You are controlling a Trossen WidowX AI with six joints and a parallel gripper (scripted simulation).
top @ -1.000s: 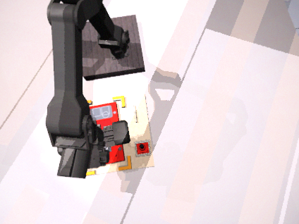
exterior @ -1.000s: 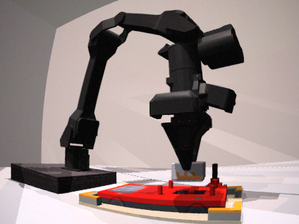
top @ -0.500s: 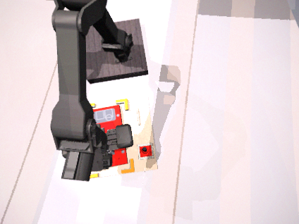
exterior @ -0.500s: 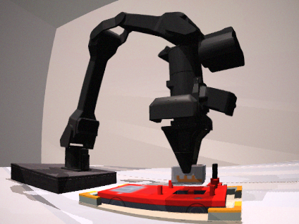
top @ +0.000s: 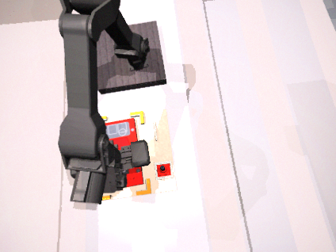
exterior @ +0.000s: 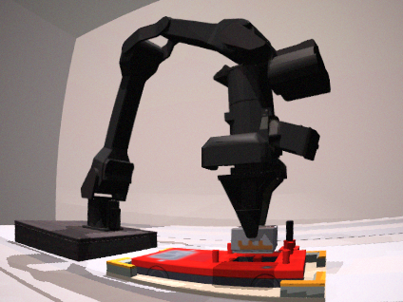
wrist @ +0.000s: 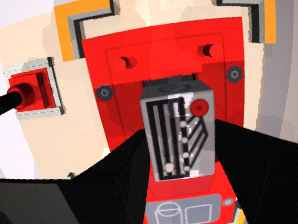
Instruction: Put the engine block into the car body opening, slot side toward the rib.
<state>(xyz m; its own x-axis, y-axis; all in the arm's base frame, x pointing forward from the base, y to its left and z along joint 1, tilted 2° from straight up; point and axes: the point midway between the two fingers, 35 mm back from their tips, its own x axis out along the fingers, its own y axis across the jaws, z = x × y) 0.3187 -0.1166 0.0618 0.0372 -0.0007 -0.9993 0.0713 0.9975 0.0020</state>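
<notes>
Now: the engine block 1 cm below my gripper tip.
</notes>
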